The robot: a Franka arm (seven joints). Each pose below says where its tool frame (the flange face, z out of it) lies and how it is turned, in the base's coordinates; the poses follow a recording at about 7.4 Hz.
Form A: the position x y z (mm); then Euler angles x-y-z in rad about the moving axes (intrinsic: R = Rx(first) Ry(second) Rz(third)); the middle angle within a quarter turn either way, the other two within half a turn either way.
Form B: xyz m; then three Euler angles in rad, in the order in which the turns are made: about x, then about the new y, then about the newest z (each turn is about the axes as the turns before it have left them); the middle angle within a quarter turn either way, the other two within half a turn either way. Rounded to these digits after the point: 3 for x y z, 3 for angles.
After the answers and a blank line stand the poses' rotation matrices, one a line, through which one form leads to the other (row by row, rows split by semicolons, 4 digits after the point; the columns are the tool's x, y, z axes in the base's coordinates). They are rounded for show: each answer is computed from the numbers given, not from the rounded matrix.
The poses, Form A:
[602 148 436 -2.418 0.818 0.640]
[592 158 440 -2.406 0.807 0.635]
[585 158 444 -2.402 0.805 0.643]
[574 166 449 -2.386 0.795 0.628]
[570 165 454 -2.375 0.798 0.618]
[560 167 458 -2.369 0.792 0.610]
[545 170 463 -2.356 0.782 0.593]
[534 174 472 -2.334 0.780 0.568]
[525 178 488 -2.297 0.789 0.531]
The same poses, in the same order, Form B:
[0.602 0.148 0.436 -2.418 0.818 0.640]
[0.592 0.158 0.440 -2.406 0.807 0.635]
[0.585 0.158 0.444 -2.402 0.805 0.643]
[0.574 0.166 0.449 -2.386 0.795 0.628]
[0.570 0.165 0.454 -2.375 0.798 0.618]
[0.560 0.167 0.458 -2.369 0.792 0.610]
[0.545 0.170 0.463 -2.356 0.782 0.593]
[0.534 0.174 0.472 -2.334 0.780 0.568]
[0.525 0.178 0.488 -2.297 0.789 0.531]

0.5484 -0.4083 0.7298; -0.8351 -0.3126 0.4527; 0.0433 -0.8577 -0.5124
0.5568 -0.4103 0.7222; -0.8300 -0.3094 0.4641; 0.0331 -0.8579 -0.5128
0.5547 -0.4156 0.7208; -0.8318 -0.2999 0.4671; 0.0220 -0.8587 -0.5120
0.5667 -0.4114 0.7139; -0.8238 -0.3014 0.4802; 0.0176 -0.8602 -0.5097
0.5690 -0.4045 0.7160; -0.8221 -0.2993 0.4843; 0.0184 -0.8642 -0.5029
0.5757 -0.4024 0.7118; -0.8174 -0.3023 0.4903; 0.0179 -0.8641 -0.5030
0.5884 -0.3965 0.7047; -0.8084 -0.3077 0.5018; 0.0179 -0.8649 -0.5016
0.5993 -0.3824 0.7033; -0.8003 -0.3093 0.5137; 0.0211 -0.8707 -0.4914
0.6075 -0.3568 0.7096; -0.7938 -0.3039 0.5268; 0.0277 -0.8834 -0.4679

